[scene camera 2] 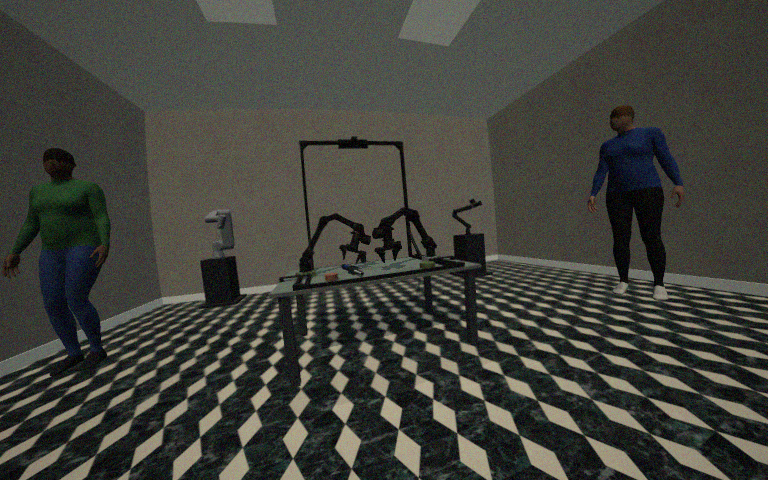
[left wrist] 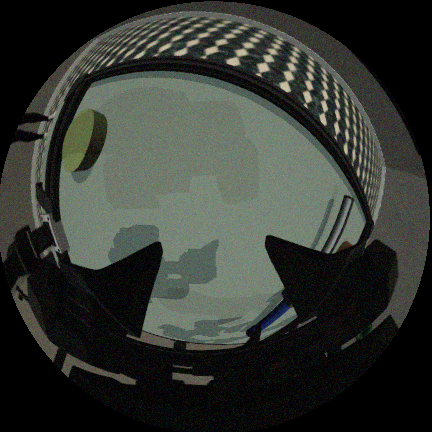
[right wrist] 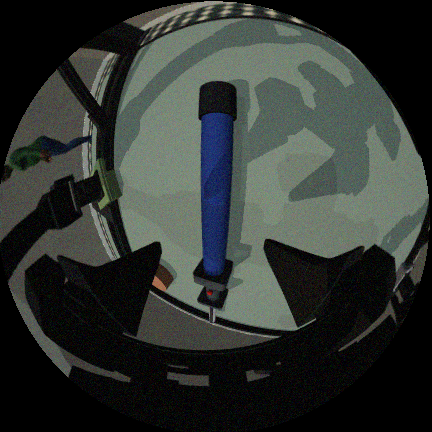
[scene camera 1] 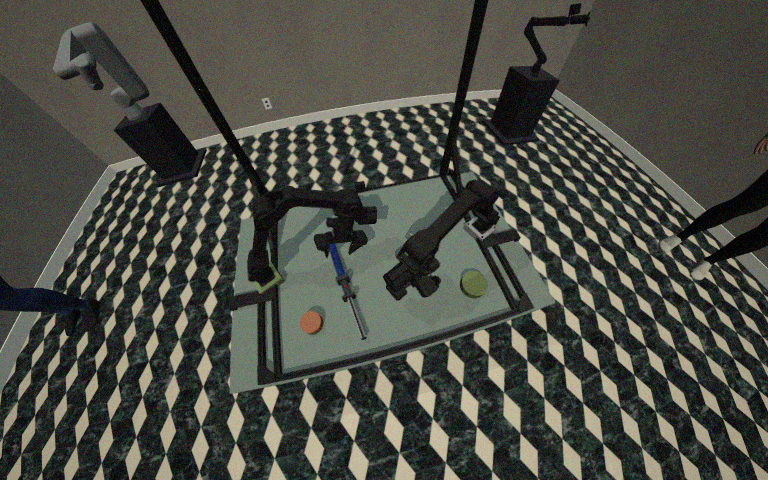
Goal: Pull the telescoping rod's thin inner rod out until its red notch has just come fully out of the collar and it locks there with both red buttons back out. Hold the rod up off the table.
Scene:
My left gripper is open, holding nothing. Also in view: a telescoping rod.

